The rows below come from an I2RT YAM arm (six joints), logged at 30 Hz.
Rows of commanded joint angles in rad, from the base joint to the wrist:
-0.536 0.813 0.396 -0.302 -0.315 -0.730
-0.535 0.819 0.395 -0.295 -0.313 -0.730
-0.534 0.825 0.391 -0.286 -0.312 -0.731
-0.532 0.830 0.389 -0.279 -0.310 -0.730
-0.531 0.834 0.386 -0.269 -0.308 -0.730
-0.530 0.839 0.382 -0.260 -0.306 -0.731
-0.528 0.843 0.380 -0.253 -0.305 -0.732
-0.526 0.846 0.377 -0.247 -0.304 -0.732
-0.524 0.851 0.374 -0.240 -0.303 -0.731
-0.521 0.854 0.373 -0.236 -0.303 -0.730
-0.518 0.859 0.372 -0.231 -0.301 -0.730
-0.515 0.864 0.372 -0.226 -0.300 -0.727
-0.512 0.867 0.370 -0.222 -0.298 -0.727
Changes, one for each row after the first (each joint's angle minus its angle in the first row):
0.001 0.006 -0.001 0.007 0.002 0.000
0.002 0.012 -0.005 0.016 0.003 -0.001
0.004 0.017 -0.007 0.023 0.005 0.000
0.005 0.021 -0.010 0.033 0.007 0.000
0.006 0.026 -0.014 0.042 0.009 -0.001
0.008 0.030 -0.016 0.049 0.010 -0.002
0.010 0.033 -0.019 0.055 0.011 -0.002
0.012 0.038 -0.022 0.062 0.012 -0.001
0.015 0.041 -0.023 0.066 0.012 0.000
0.018 0.046 -0.024 0.071 0.014 0.000
0.021 0.051 -0.024 0.076 0.015 0.003
0.024 0.054 -0.026 0.080 0.017 0.003

